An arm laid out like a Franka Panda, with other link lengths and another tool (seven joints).
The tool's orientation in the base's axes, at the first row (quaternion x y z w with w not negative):
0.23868 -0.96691 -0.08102 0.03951
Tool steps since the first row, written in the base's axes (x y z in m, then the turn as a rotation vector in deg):
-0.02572 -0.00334 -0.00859 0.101 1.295 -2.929
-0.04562 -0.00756 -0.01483 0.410 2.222 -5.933
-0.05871 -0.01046 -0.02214 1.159 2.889 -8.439
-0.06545 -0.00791 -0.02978 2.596 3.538 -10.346
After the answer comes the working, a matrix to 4 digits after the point.
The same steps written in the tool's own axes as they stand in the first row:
0.02395 0.00728 0.01095 -0.806 0.570 3.048
0.04326 0.01156 0.01880 -1.626 0.712 6.096
0.05590 0.01371 0.02710 -2.694 0.513 8.567
0.06037 0.01766 0.03574 -4.338 0.091 10.367

The tool's axes in the first row as the columns of a matrix, in the base's axes (rounded; the answer above uses it unrounded):
-0.8829 -0.4552 -0.1151
-0.4680 0.8729 0.1378
0.0377 0.1755 -0.9837

